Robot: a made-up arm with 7 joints.
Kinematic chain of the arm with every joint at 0, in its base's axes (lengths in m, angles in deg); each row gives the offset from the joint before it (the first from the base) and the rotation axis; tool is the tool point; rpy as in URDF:
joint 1: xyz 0 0.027 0.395 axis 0 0.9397 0.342
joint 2: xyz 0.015 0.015 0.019 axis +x
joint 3: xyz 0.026 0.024 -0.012 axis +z
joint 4: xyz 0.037 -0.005 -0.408 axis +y
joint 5: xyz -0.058 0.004 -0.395 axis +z
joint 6: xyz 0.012 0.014 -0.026 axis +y
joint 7: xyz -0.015 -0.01 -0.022 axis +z
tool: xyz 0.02 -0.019 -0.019 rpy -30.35 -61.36 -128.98
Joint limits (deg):
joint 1: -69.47..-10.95
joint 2: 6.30..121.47
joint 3: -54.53..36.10
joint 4: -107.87..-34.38
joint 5: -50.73..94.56
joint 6: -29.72..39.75
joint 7: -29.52..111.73
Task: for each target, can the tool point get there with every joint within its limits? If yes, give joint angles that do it. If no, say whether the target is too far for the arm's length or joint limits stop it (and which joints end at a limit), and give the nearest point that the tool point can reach.
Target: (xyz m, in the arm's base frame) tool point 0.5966 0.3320 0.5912
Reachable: yes | joints -51.00 89.15 -36.44 -91.16 32.89 28.14 14.39
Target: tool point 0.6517 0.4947 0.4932
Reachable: yes | joints -38.50 71.08 -15.73 -65.08 54.04 -2.87 16.75
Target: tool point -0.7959 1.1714 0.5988
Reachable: no: too far | nearest point -0.2657 0.6802 0.9686 | short by 0.812 m
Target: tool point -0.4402 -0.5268 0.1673
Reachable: no: joint limits stop it (at a limit: joint 1, joint 2, joint 3, joint 4, joint 5, joint 6) | nearest point 0.2848 -0.4381 0.4428 | short by 0.781 m
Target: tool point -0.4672 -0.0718 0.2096
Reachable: no: joint limits stop it (at a limit: joint 1, joint 2, joint 3, joint 4, joint 6) | nearest point -0.2248 0.0894 0.9700 | short by 0.814 m
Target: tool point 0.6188 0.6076 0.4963
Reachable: yes | joints -43.18 51.71 27.47 -54.14 10.25 16.17 45.18
